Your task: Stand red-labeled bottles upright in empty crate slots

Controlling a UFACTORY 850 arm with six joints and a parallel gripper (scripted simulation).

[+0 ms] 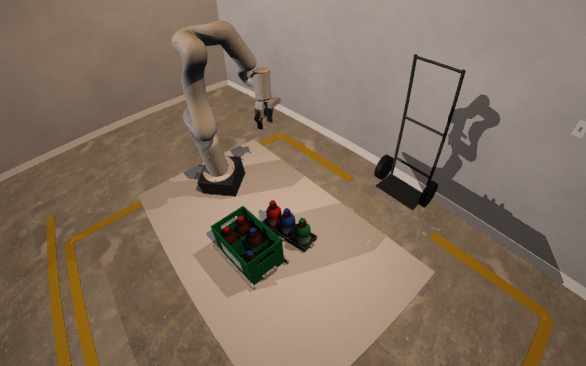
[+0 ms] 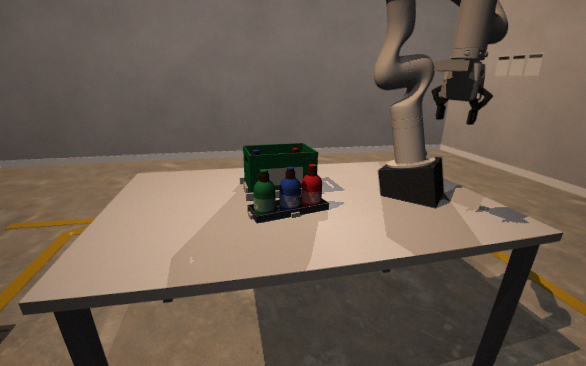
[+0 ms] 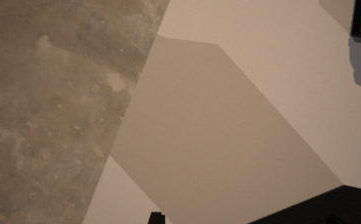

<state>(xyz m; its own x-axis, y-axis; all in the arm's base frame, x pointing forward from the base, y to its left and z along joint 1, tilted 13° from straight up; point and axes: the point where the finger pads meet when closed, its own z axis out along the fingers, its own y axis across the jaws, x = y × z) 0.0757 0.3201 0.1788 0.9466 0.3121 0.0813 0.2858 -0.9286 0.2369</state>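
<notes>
The red-labeled bottle lies 34 cm ahead of my hand, 26 cm below it and 25 cm to the right of it. Also, from my hand: green-labeled bottle: 52 cm ahead, 26 cm below, 23 cm to the right; then blue-labeled bottle: 42 cm ahead, 26 cm below, 24 cm to the right; then black tray: 43 cm ahead, 34 cm below, 24 cm to the right.
</notes>
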